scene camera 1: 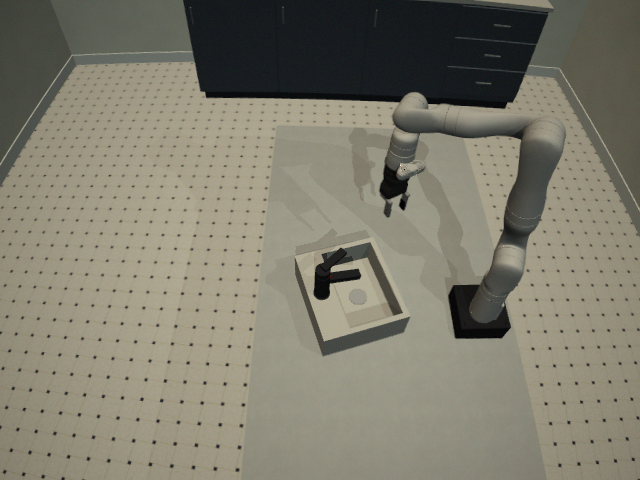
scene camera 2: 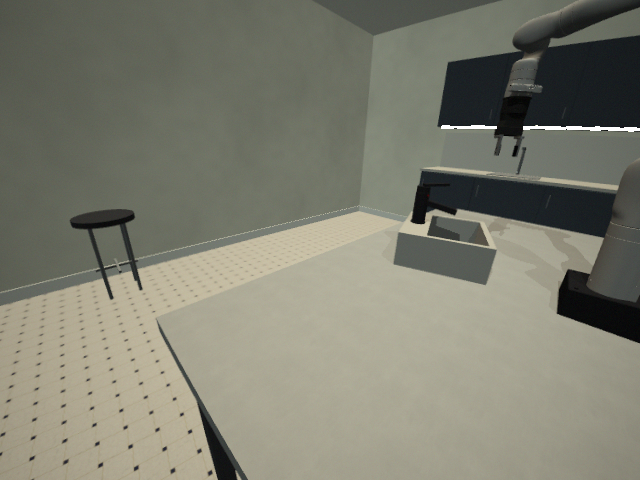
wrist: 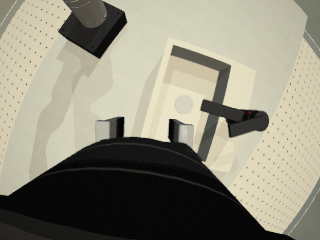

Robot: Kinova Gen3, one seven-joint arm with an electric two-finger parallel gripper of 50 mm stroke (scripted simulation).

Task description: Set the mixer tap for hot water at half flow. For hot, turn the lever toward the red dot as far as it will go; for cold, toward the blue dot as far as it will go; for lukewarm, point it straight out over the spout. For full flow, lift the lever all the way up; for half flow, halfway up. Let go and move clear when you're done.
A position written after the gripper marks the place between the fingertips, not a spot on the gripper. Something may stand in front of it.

gripper: scene camera 1 394, 211; scene camera 2 505, 156; wrist 146, 127
same spot on square sink basin: [scene camera 2: 441, 252] = [scene camera 1: 366, 334]
same spot on black mixer tap: [scene camera 2: 422, 200] = [scene camera 1: 325, 284]
